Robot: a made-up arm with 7 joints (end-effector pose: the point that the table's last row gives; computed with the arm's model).
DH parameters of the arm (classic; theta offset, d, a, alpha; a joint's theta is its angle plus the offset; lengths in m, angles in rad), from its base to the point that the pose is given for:
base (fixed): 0 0.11 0 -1.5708
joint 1: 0 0.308 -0.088 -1.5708
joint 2: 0 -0.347 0.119 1.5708
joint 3: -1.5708 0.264 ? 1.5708
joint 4: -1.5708 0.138 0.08 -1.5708
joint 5: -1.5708 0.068 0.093 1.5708
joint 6: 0 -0.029 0.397 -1.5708
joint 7: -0.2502 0 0.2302 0
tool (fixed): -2.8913 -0.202 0 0
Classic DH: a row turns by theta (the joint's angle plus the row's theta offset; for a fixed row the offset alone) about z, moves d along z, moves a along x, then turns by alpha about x.
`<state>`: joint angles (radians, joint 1 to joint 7).
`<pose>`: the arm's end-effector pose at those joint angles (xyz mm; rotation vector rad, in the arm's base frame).
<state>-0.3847 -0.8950 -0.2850 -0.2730 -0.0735 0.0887 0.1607</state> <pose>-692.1 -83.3 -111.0 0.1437 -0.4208 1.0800</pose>
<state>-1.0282 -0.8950 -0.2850 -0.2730 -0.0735 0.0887 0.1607</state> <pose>-421.0 -83.3 -482.0 -0.2134 -0.9965 1.1129</pose>
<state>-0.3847 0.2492 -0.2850 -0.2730 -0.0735 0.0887 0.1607</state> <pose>-676.4 725.5 -104.7 0.2586 -0.6211 -0.0619</pose>
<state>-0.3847 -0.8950 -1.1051 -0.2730 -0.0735 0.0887 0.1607</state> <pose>-225.8 287.3 -470.8 0.4541 -1.2090 1.1982</pose>
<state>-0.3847 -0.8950 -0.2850 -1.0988 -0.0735 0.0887 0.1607</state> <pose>-749.1 -46.1 -115.4 0.8979 -0.0229 1.2711</pose>
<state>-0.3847 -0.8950 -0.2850 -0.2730 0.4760 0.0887 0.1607</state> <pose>-327.8 -232.0 -46.8 -0.0229 -0.4928 1.6056</pose>
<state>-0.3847 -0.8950 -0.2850 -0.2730 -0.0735 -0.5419 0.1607</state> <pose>-476.9 197.8 -314.1 0.3936 -1.0317 0.9977</pose>
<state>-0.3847 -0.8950 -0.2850 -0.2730 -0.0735 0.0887 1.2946</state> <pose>-455.0 -130.5 -59.2 -0.1234 -0.5091 2.1910</pose>
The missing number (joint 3, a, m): 0.035
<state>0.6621 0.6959 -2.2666 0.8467 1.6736 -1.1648 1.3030</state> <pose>257.8 36.4 577.4 -2.0490 0.4987 2.2651</pose>
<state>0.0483 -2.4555 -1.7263 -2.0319 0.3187 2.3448 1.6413</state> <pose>-470.7 729.2 559.9 0.8810 0.3596 -0.3320</pose>
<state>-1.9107 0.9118 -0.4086 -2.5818 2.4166 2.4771 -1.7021</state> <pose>114.4 413.1 253.8 -1.6741 2.2188 1.3810</pose>
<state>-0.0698 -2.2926 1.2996 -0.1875 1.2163 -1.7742 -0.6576</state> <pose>-326.4 -231.6 542.3 0.6477 1.2188 1.2564</pose>
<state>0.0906 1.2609 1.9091 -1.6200 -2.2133 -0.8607 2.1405</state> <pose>622.2 73.9 554.5 2.2316 1.3334 -1.3225</pose>
